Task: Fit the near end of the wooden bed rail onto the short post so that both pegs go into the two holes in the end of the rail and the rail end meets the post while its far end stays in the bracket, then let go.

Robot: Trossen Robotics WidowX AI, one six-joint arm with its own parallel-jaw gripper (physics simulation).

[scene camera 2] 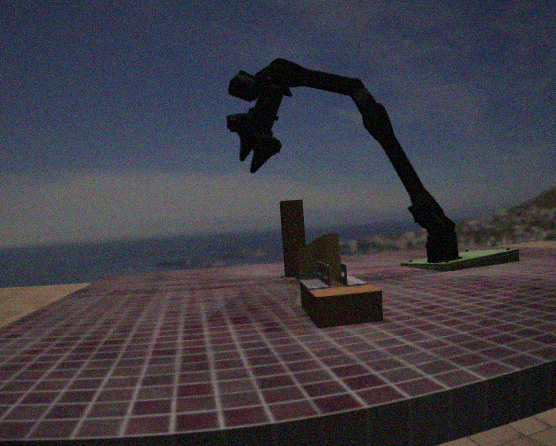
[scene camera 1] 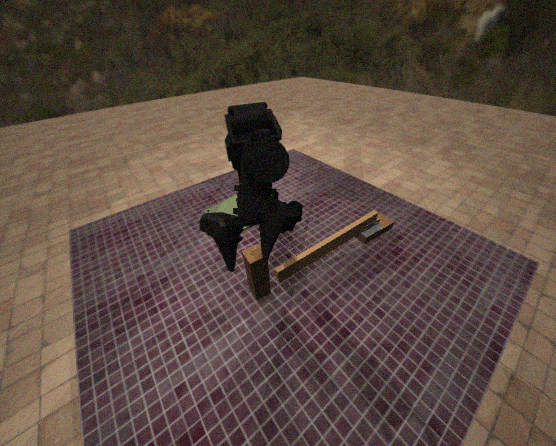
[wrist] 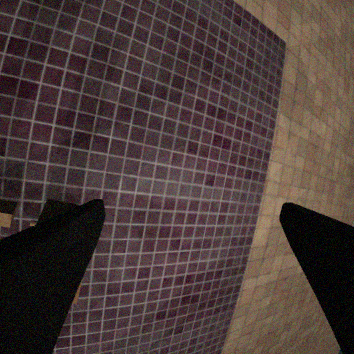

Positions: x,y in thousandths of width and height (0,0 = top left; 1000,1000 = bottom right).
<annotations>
my gripper: scene camera 2 443,373; scene camera 1 449,593; wrist 549,592
</annotations>
